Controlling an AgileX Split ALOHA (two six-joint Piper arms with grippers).
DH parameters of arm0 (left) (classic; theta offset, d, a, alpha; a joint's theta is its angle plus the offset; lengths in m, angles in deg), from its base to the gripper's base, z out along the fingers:
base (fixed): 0 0 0 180
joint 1: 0 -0.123 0 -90
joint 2: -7.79 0 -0.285 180
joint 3: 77.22 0 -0.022 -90
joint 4: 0 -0.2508 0 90
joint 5: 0 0 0.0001 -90
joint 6: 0 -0.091 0 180
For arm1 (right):
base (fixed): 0 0 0 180
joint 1: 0 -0.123 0 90
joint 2: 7.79 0 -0.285 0
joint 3: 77.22 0 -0.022 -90
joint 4: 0 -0.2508 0 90
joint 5: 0 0 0.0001 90
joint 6: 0 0.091 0 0
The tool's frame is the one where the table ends.
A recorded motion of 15 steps. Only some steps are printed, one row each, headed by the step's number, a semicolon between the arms.
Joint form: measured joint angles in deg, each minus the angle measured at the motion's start. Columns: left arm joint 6, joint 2, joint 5, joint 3, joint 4, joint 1; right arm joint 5, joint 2, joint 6, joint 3, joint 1, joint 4.
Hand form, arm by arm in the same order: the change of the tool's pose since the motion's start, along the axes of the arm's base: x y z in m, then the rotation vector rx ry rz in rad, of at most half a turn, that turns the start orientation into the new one. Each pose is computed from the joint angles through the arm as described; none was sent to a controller.
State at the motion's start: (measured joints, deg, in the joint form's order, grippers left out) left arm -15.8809 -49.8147 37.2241 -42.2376 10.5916 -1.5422; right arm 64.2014 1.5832 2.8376 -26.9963 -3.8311 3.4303
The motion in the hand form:
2: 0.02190 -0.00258 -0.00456 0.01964 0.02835 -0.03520; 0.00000 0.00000 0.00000 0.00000 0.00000 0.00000
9: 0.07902 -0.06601 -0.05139 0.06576 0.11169 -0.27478; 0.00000 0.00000 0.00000 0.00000 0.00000 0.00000
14: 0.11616 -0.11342 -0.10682 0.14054 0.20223 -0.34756; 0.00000 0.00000 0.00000 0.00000 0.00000 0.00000
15: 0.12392 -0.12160 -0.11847 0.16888 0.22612 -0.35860; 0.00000 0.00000 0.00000 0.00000 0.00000 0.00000
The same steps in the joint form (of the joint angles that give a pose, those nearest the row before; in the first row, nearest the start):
2: -2.34 -5.48 -1.79 -1.86 0.65 0.90; 0.00 0.00 0.00 0.00 0.00 0.00
9: -2.18 -23.20 -12.54 -3.88 -0.97 16.23; 0.00 0.00 0.00 0.00 0.00 0.00
14: 10.05 -39.27 -19.49 -7.36 -13.15 24.43; 0.00 0.00 0.00 0.00 0.00 0.00
15: 13.50 -42.71 -19.66 -8.83 -17.14 25.58; 0.00 0.00 0.00 0.00 0.00 0.00

